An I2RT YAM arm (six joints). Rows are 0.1 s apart.
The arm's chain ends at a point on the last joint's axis. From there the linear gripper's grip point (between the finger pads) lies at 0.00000 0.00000 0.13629 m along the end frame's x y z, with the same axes.
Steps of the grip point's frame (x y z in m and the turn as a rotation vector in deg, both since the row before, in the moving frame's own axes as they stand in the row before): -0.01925, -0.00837, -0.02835, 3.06, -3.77, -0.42; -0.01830, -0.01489, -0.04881, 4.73, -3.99, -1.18; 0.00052, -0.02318, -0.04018, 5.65, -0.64, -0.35; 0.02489, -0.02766, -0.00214, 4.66, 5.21, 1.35; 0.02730, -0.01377, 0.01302, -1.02, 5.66, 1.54
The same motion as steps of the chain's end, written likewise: -0.01027, -0.00113, -0.02786, 3.06, -3.77, -0.42; -0.00871, -0.00376, -0.04802, 4.73, -3.99, -1.18; 0.00208, -0.00977, -0.03951, 5.65, -0.64, -0.35; 0.01240, -0.01675, -0.00113, 4.66, 5.21, 1.35; 0.01389, -0.01637, 0.01371, -1.02, 5.66, 1.54
